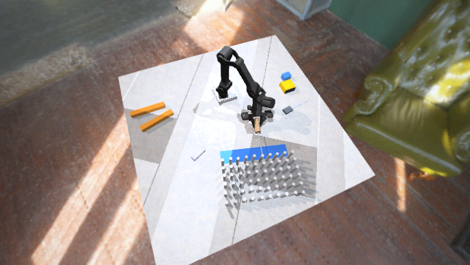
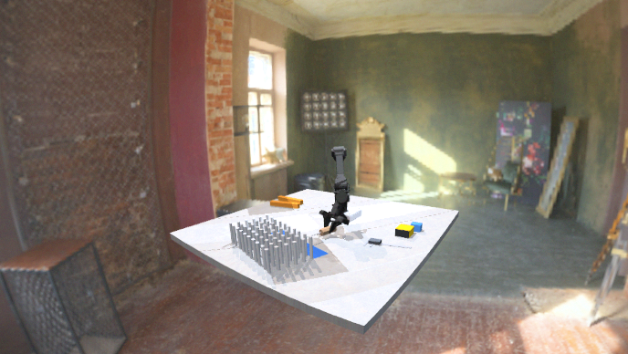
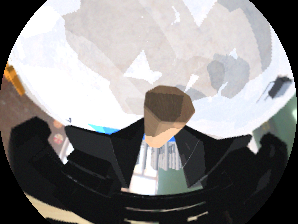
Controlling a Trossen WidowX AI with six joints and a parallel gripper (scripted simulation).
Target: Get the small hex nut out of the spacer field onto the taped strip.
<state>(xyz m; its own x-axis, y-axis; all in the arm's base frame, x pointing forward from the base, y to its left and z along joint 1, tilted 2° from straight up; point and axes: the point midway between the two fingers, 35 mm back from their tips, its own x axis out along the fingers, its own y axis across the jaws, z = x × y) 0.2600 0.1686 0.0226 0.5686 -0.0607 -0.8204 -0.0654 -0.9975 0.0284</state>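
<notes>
Now: the blue taped strip 16 cm ahead of my gripper tip, 5 cm to the right of it and 3 cm below it. From my gripper tip the other things lie so: dark L-shaped hook 12 cm ahead, 40 cm to the right, 2 cm below; blue block 37 cm behind, 32 cm to the left, 1 cm below.
</notes>
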